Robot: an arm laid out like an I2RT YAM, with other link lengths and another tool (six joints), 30 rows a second.
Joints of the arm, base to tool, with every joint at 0 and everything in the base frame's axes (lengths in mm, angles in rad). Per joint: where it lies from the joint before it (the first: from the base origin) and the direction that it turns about. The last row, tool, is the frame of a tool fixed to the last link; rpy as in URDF.
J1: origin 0 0 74.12 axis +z
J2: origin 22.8 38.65 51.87 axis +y
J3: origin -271.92 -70.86 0 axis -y
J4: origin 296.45 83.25 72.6 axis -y
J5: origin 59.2 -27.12 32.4 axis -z
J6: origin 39.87 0 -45.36 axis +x
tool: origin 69 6 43 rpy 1.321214 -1.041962 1.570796
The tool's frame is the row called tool.
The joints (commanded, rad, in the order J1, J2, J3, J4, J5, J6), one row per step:
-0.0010, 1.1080, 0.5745, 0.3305, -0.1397, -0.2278
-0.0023, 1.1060, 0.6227, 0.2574, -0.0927, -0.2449
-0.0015, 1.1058, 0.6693, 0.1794, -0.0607, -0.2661
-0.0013, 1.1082, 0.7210, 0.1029, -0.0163, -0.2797
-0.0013, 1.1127, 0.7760, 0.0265, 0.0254, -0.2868
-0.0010, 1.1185, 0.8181, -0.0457, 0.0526, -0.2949
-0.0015, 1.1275, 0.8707, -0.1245, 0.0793, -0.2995
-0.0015, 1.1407, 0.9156, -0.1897, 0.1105, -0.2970
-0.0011, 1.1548, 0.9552, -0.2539, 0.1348, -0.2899
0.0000, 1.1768, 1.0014, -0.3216, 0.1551, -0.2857
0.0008, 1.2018, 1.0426, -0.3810, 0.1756, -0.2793
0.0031, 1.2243, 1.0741, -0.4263, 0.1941, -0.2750
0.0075, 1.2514, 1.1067, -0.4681, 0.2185, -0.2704
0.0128, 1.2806, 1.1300, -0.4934, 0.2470, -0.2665
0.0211, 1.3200, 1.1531, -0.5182, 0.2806, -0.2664
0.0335, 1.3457, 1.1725, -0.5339, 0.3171, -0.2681
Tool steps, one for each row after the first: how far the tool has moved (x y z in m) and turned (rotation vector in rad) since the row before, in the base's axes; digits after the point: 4 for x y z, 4 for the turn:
0.0046, -0.0048, 0.0102, -0.0266, 0.0210, -0.0436
0.0032, -0.0023, 0.0082, -0.0281, 0.0296, -0.0252
0.0035, -0.0042, 0.0101, -0.0249, 0.0267, -0.0389
0.0030, -0.0043, 0.0111, -0.0190, 0.0260, -0.0378
0.0015, -0.0025, 0.0054, -0.0164, 0.0362, -0.0228
0.0017, -0.0029, 0.0083, -0.0137, 0.0355, -0.0238
0.0021, -0.0035, 0.0056, -0.0098, 0.0333, -0.0297
0.0016, -0.0028, 0.0031, -0.0038, 0.0378, -0.0246
0.0028, -0.0020, 0.0027, -0.0056, 0.0429, -0.0189
0.0033, -0.0022, 0.0007, -0.0047, 0.0421, -0.0201
0.0030, -0.0013, -0.0007, -0.0063, 0.0355, -0.0156
0.0040, -0.0011, -0.0014, -0.0101, 0.0353, -0.0183
0.0051, -0.0011, -0.0040, -0.0140, 0.0302, -0.0200
0.0069, -0.0002, -0.0080, -0.0213, 0.0407, -0.0182
0.0044, 0.0013, -0.0032, -0.0253, 0.0218, -0.0146

